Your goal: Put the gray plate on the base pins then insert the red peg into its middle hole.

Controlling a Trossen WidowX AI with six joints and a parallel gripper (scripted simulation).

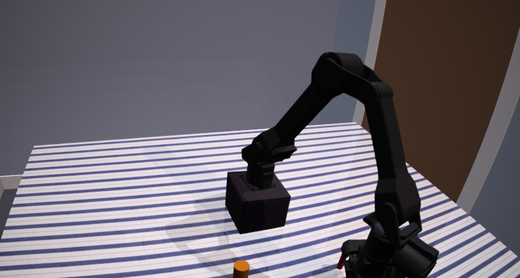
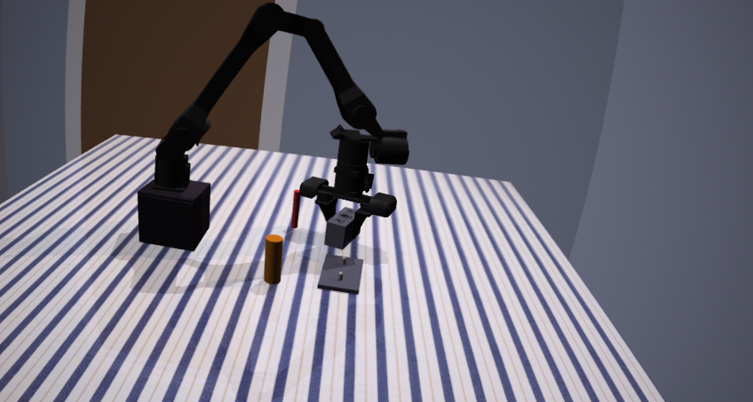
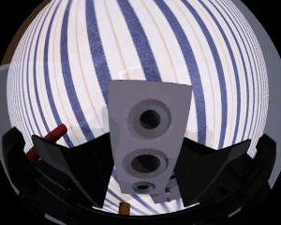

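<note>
My gripper tip is now 2 cm past the flat base and 15 cm to the left of it. The rest, counted from my gripper tip: red peg: 10 cm behind, 4 cm to the left, 3 cm above; then orange cylinder: 14 cm behind, 19 cm to the right, 3 cm above; then gray plate: 3 cm above.
</note>
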